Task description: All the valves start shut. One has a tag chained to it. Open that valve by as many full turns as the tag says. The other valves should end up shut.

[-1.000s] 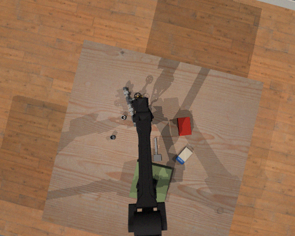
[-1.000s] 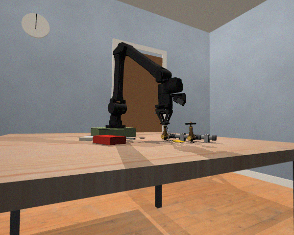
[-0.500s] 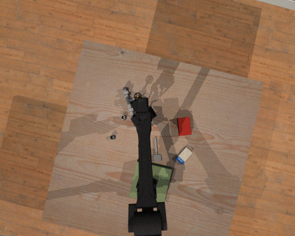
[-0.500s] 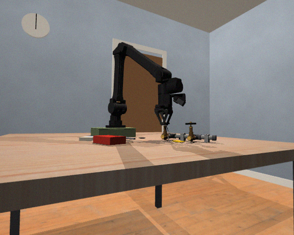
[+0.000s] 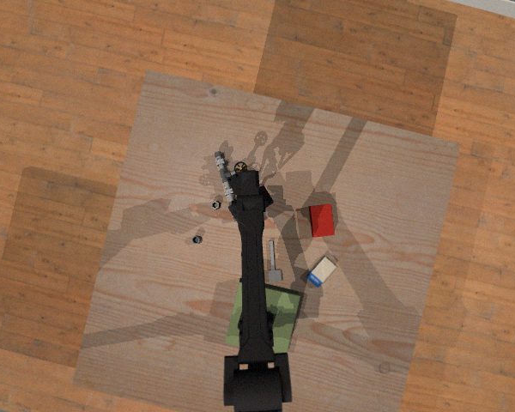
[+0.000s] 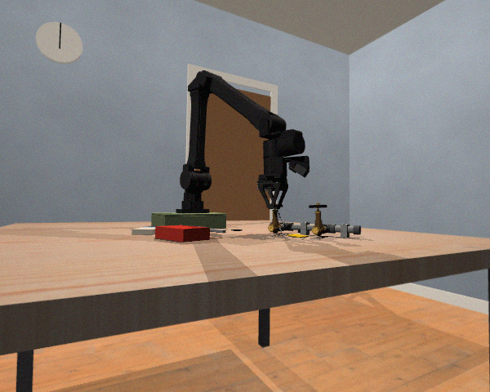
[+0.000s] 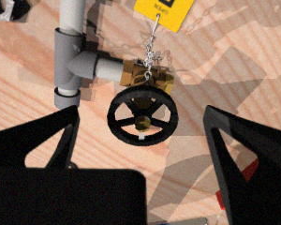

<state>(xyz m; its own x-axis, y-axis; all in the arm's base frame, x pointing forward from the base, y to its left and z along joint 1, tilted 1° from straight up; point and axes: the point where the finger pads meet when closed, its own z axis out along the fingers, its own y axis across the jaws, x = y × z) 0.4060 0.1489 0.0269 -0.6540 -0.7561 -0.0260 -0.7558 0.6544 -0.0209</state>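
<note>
The yellow tag lies 6 cm ahead of my hand, 4 cm to the left of it and 8 cm below it. Also, from my hand: grey tool 20 cm behind, 15 cm to the right, 8 cm below; red block 2 cm ahead, 28 cm to the right, 7 cm below.
</note>
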